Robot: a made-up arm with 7 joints.
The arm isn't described. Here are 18 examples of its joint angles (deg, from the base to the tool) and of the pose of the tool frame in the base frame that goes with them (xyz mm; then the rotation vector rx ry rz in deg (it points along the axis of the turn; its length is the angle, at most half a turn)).
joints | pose
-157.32 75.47 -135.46 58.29 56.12 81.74 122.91 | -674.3 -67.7 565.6 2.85 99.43 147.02
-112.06 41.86 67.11 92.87 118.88 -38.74 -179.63 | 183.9 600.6 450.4 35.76 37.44 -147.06
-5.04 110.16 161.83 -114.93 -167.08 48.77 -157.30 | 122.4 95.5 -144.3 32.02 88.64 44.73
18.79 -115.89 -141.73 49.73 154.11 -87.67 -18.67 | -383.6 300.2 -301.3 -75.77 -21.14 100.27
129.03 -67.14 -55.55 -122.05 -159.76 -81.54 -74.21 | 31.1 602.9 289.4 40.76 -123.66 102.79
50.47 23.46 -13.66 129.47 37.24 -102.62 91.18 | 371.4 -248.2 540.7 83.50 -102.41 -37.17
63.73 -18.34 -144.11 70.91 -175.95 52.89 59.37 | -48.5 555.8 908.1 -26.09 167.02 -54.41
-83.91 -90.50 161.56 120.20 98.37 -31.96 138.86 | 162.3 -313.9 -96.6 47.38 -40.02 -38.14
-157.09 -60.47 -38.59 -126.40 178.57 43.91 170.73 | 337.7 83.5 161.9 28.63 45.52 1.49
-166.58 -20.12 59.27 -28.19 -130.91 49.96 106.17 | 304.7 -330.6 1053.8 -77.14 -104.41 -82.72
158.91 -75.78 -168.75 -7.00 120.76 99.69 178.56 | 759.6 186.1 590.6 -121.71 -31.68 -23.52
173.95 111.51 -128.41 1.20 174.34 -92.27 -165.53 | -819.9 -192.6 26.7 -132.32 -2.65 -10.82
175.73 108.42 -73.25 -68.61 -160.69 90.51 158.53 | -570.6 305.1 216.3 -41.76 -131.70 39.11
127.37 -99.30 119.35 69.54 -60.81 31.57 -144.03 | 43.8 753.8 -20.2 68.30 55.18 17.09
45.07 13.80 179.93 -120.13 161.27 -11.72 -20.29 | 340.1 -352.2 467.1 -63.31 7.31 85.57
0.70 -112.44 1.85 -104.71 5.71 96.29 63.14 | -419.2 -25.1 -290.0 -61.10 32.16 -101.63
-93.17 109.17 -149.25 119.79 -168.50 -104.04 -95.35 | -136.7 293.9 300.4 -37.46 80.77 136.55
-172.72 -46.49 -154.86 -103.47 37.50 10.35 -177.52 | 46.8 180.0 878.3 57.41 114.97 -5.38
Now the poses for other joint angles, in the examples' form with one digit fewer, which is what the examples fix.
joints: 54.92 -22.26 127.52 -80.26 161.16 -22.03 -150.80
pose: 284 193 977 -31.0 -132.0 15.8
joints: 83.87 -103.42 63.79 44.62 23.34 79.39 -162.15
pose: -427 661 179 77.0 93.5 105.1
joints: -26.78 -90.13 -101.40 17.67 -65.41 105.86 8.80
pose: -761 -265 114 13.9 -19.3 16.5
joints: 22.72 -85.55 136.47 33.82 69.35 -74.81 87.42
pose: -887 142 283 108.9 118.5 59.4
